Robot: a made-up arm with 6 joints. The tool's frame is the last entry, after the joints.
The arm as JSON. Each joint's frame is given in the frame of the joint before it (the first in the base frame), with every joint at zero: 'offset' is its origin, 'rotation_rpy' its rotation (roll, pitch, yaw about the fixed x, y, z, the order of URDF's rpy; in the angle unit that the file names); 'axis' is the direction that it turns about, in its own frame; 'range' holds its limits. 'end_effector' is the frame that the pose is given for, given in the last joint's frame.
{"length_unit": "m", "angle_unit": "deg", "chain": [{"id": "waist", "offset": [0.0, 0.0, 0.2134], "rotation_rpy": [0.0, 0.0, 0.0], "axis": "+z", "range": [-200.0, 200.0]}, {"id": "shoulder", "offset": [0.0, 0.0, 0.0], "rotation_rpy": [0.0, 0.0, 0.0], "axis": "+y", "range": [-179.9, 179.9]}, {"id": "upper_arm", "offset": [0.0, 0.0, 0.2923], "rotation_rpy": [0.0, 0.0, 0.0], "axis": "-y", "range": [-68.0, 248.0]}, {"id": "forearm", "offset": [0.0, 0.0, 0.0], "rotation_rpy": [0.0, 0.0, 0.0], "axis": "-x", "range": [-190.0, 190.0]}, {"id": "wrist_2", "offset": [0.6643, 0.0, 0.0], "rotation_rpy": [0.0, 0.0, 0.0], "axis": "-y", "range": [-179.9, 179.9]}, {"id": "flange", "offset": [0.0, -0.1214, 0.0], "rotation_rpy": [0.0, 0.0, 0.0], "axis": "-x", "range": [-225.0, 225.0]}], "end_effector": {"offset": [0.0, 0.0, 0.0], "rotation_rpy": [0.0, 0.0, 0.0]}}
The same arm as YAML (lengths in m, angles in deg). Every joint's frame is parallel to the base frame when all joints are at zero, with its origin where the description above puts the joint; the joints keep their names.
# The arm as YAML. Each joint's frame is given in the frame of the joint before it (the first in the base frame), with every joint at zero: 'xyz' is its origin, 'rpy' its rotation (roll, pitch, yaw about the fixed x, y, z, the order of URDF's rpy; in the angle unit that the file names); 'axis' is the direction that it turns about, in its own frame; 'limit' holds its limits. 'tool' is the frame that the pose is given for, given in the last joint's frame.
units:
  length: m
  angle: deg
joints:
  - name: waist
    type: revolute
    origin:
      xyz: [0.0, 0.0, 0.2134]
      rpy: [0.0, 0.0, 0.0]
    axis: [0.0, 0.0, 1.0]
    limit:
      lower: -200.0
      upper: 200.0
  - name: shoulder
    type: revolute
    origin:
      xyz: [0.0, 0.0, 0.0]
      rpy: [0.0, 0.0, 0.0]
    axis: [0.0, 1.0, 0.0]
    limit:
      lower: -179.9
      upper: 179.9
  - name: upper_arm
    type: revolute
    origin:
      xyz: [0.0, 0.0, 0.2923]
      rpy: [0.0, 0.0, 0.0]
    axis: [0.0, -1.0, 0.0]
    limit:
      lower: -68.0
      upper: 248.0
  - name: forearm
    type: revolute
    origin:
      xyz: [0.0, 0.0, 0.0]
      rpy: [0.0, 0.0, 0.0]
    axis: [-1.0, 0.0, 0.0]
    limit:
      lower: -190.0
      upper: 190.0
  - name: wrist_2
    type: revolute
    origin:
      xyz: [0.6643, 0.0, 0.0]
      rpy: [0.0, 0.0, 0.0]
    axis: [0.0, -1.0, 0.0]
    limit:
      lower: -179.9
      upper: 179.9
  - name: flange
    type: revolute
    origin:
      xyz: [0.0, -0.1214, 0.0]
      rpy: [0.0, 0.0, 0.0]
    axis: [-1.0, 0.0, 0.0]
    limit:
      lower: -225.0
      upper: 225.0
tool:
  origin:
    xyz: [0.0, 0.0, 0.0]
    rpy: [0.0, 0.0, 0.0]

